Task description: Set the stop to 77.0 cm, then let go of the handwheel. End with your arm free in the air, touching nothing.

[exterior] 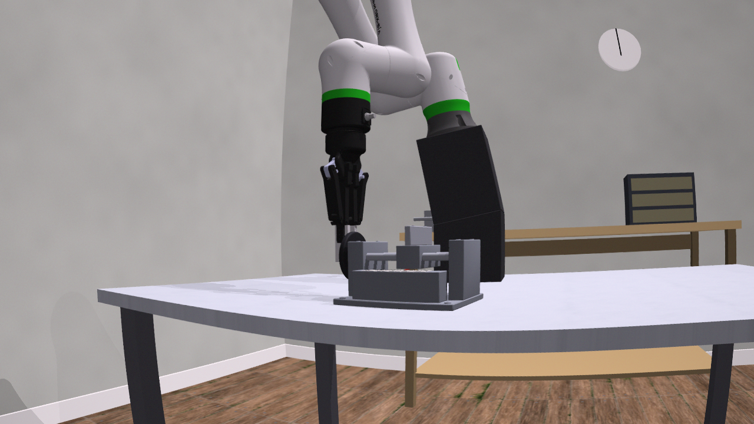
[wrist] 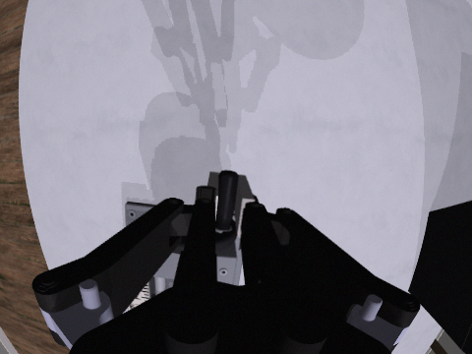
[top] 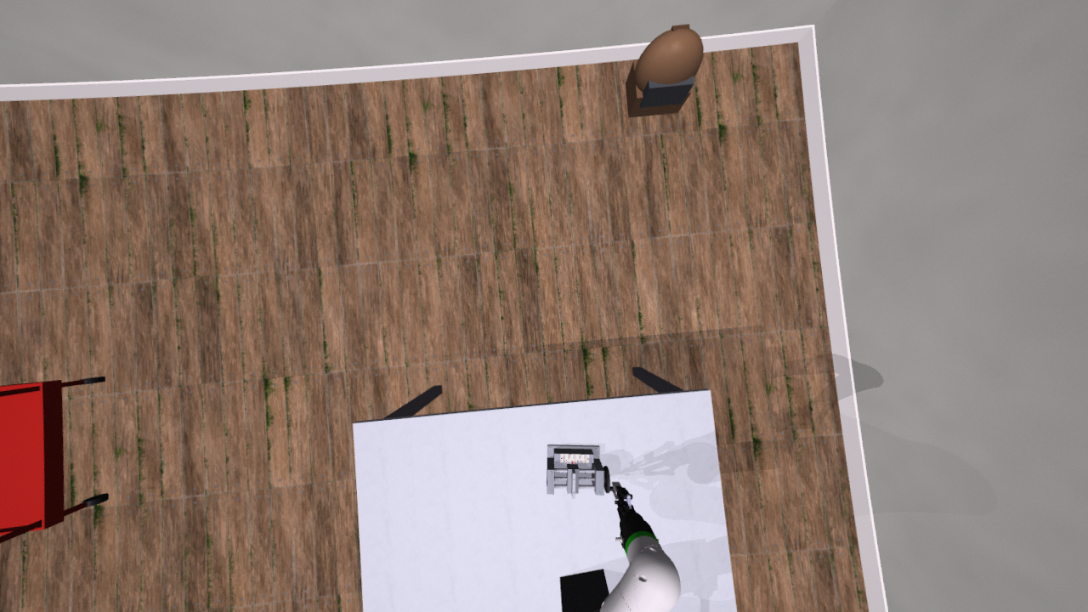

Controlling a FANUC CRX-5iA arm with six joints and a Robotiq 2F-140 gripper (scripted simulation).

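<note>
The handwheel lies 10 mm ahead of my hand, 20 mm to the left of it and 20 mm below it. Round my hand: crank handle (20 mm below); then stop carriage (30 mm ahead, 160 mm to the left, 10 mm below).
</note>
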